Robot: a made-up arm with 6 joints.
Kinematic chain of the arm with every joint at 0, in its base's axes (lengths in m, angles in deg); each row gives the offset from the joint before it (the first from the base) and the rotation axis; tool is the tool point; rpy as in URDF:
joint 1: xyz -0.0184 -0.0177 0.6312 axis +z
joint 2: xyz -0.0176 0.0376 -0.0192 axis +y
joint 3: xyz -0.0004 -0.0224 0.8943 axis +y
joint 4: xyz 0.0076 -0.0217 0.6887 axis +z
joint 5: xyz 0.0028 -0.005 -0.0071 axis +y
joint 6: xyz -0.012 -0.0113 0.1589 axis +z
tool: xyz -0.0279 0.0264 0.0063 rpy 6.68 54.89 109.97
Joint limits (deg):
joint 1: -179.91..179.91
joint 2: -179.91..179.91
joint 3: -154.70..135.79
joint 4: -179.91..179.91
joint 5: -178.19..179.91
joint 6: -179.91..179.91
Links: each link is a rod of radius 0.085 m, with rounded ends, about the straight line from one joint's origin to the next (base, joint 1, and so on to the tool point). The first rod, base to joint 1, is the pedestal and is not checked.
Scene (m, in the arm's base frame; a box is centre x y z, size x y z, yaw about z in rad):
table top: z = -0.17
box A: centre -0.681 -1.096 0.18 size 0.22 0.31 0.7 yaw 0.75
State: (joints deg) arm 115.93 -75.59 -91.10 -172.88 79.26 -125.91
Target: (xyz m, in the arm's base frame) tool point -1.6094 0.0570 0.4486
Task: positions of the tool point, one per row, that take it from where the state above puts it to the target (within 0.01 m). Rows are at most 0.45 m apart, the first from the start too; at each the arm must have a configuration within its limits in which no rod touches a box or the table.
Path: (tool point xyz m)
1: 0.2993 -0.9714 0.1805
2: 0.1709 -1.1335 0.2652
3: -0.0016 -1.2712 0.3868
4: -0.2104 -1.3629 0.5462
5: -0.4387 -1.3896 0.7393
6: -0.8051 -1.2717 0.6849
7: -1.1330 -1.0499 0.6283
8: -1.3921 -0.7377 0.5697
9: -1.5565 -0.3588 0.5093
10: -1.6094 0.0571 0.4486

